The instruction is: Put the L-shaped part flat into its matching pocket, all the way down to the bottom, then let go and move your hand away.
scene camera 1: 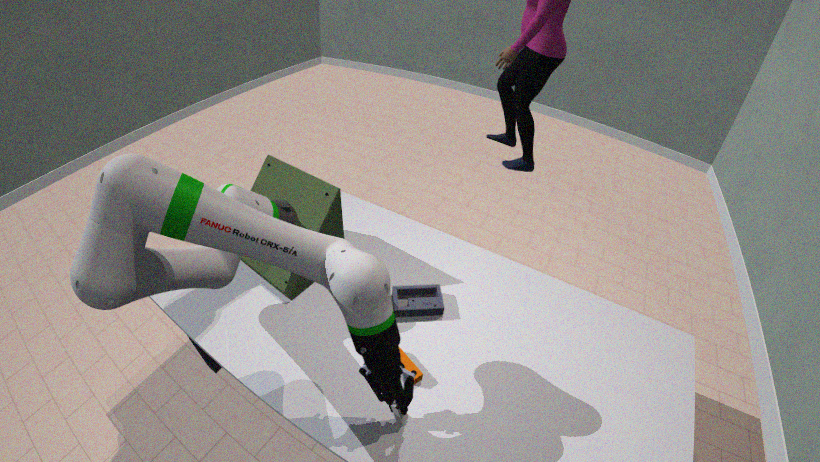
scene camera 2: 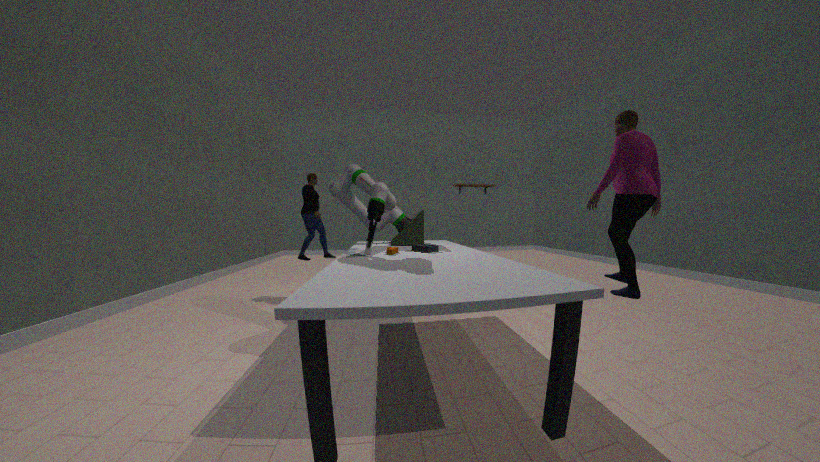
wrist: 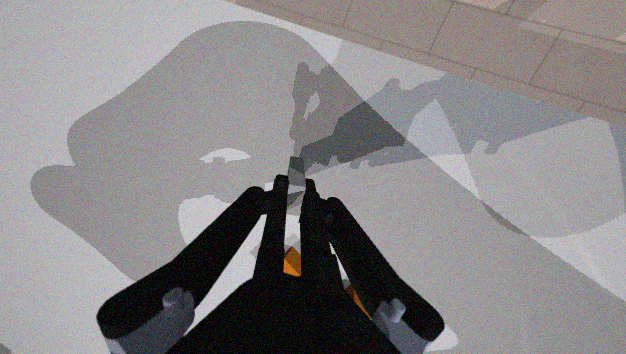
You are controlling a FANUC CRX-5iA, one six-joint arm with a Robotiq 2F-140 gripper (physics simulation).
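Frame: origin at the arm's base, x right, y ahead, z up, level; millimetres.
Seen in the pictures: gripper, fingertip midpoint: point(scene camera 1: 403, 421) point(scene camera 2: 367, 254) point(wrist: 294, 168); arm's base, origin of the base link: point(scene camera 2: 405, 226).
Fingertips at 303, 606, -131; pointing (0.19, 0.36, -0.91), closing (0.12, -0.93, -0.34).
Note:
Pixels of each thing's top centre, then the offset from my fingertips to it, as dx, dy, dz. Level surfaces: height alone.
- orange L-shaped part, middle of its top: point(wrist: 316, 293) point(scene camera 1: 400, 364) point(scene camera 2: 390, 248) -127, -75, +19
- grey pocket block, middle of its top: point(scene camera 1: 417, 296) point(scene camera 2: 424, 245) -345, -133, +26
- white table, its level: dz -11
The orange L-shaped part point(scene camera 1: 412, 369) point(scene camera 2: 392, 250) point(wrist: 292, 265) lies on the table; the arm and gripper hide much of it in scene camera 1 and the wrist view, so its full outline does not show. My gripper point(scene camera 1: 398, 414) point(scene camera 2: 368, 251) point(wrist: 294, 168) is shut and empty, fingertips low over the table, beside the part and apart from it. The grey pocket block point(scene camera 1: 421, 312) point(scene camera 2: 425, 248) stands on the table, farther toward the robot's base than the part. A dark recess shows in its top; its exact shape is hard to tell.
The white table point(scene camera 1: 619, 367) point(scene camera 2: 487, 286) carries the green robot pedestal point(scene camera 1: 306, 200) point(scene camera 2: 414, 229) behind the block. A person in pink point(scene camera 1: 545, 43) point(scene camera 2: 635, 166) stands on the floor beyond the table. A person in black point(scene camera 2: 310, 200) is at the far left in scene camera 2.

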